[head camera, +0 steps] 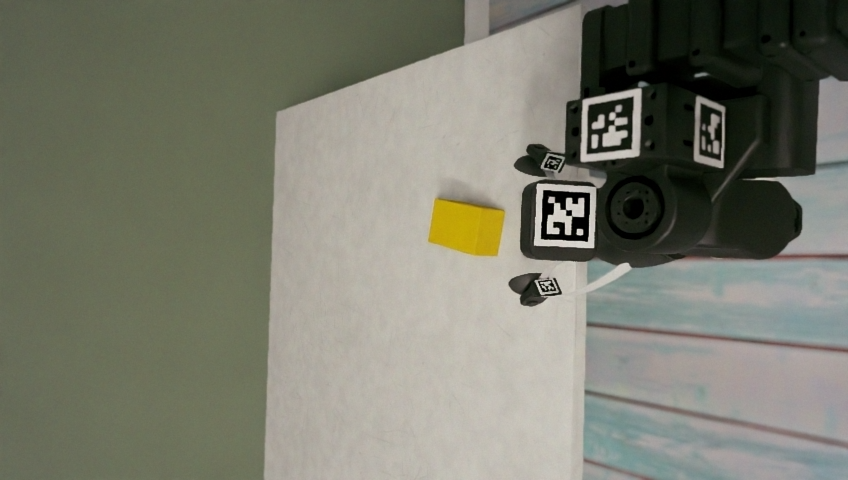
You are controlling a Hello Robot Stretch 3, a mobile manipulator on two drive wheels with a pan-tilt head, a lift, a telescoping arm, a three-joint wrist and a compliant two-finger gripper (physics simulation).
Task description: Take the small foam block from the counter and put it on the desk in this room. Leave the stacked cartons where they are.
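Frame: origin at the robot's base, x ahead, y left, z up, level; millimetres.
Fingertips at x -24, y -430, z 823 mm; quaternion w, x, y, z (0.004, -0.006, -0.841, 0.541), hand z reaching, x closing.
A point is followed by its place in that frame.
A small yellow foam block (464, 227) @(x -26, y -573, z 766 mm) sits on the pale counter (368, 356) @(x 184, y -834, z 720 mm), near the middle of the view. My gripper (523, 226) @(x -24, y -430, z 823 mm) is open, with its two fingertips spread wide apart at the counter's right edge as the view shows it. The block lies to the left of the fingertips, apart from them, at a height between the two. Part of the space between the fingers is hidden under the wrist's marker plate. The desk and the stacked cartons do not show in this view.
A green wall (130, 237) @(x 2, y -1265, z 981 mm) stands along the counter's far side. The robot's dark arm and wrist (708, 53) @(x -82, y -150, z 1045 mm) cover the upper right. A floor of pale blue and pinkish planks (714, 368) @(x 235, y -583, z 0 mm) shows at the lower right. A white strip (476, 20) @(x -682, y -1277, z 53 mm) shows at the top.
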